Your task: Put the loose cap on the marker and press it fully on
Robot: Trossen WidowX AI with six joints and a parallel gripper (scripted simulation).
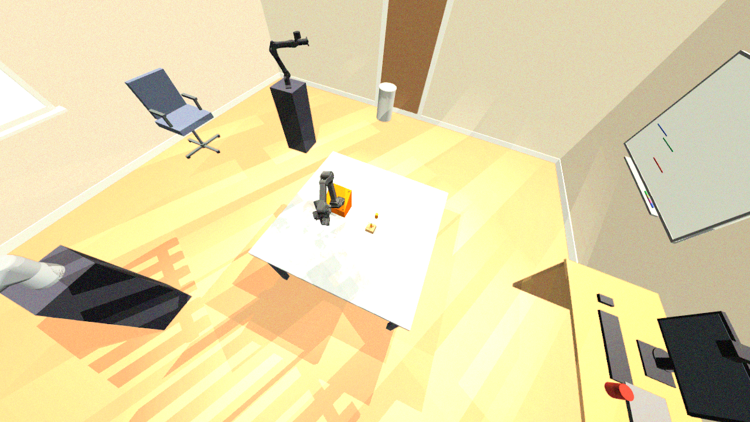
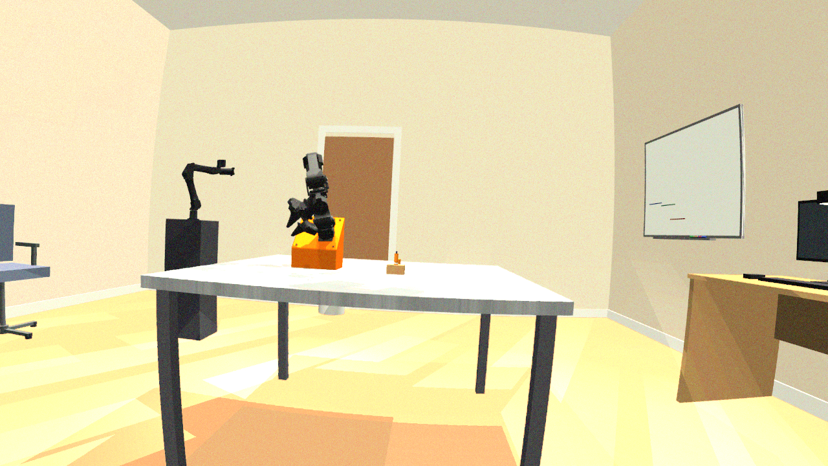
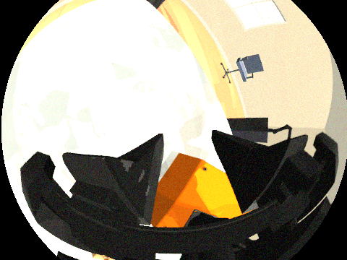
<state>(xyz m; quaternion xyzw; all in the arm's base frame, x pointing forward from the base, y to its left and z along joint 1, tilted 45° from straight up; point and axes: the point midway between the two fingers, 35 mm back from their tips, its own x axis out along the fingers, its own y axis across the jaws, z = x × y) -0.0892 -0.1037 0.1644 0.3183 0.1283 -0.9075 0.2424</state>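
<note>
Right now my gripper tip is 430 mm short of the orange cap, 240 mm to the right of it and 130 mm above it. From my gripper tip the other things lie so: tan holder block 420 mm ahead, 110 mm to the left, 130 mm below.
</note>
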